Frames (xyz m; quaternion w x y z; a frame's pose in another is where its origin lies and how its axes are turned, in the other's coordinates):
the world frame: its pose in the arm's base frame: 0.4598 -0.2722 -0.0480 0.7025 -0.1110 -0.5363 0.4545
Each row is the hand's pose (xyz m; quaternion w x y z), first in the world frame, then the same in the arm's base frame.
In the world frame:
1: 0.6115 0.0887 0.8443 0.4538 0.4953 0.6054 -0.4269
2: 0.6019 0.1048 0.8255 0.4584 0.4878 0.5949 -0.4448
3: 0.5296 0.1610 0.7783 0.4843 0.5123 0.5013 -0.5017
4: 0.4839 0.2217 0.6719 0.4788 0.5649 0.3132 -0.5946
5: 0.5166 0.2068 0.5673 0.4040 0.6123 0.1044 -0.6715
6: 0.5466 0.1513 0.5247 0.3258 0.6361 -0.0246 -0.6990
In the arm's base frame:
1: -0.3005 -0.0390 0.6318 0.8925 0.2514 0.3596 0.1048
2: -0.2929 -0.0310 0.6077 0.8974 0.2600 0.3444 0.0915
3: -0.2826 -0.0385 0.5054 0.8939 0.3474 0.2696 0.0868
4: -0.2238 -0.0037 0.3940 0.8373 0.5202 0.1540 0.0681
5: -0.1263 0.0474 0.3831 0.7130 0.6980 0.0604 0.0287
6: -0.0607 0.0530 0.4213 0.6040 0.7968 0.0195 0.0009

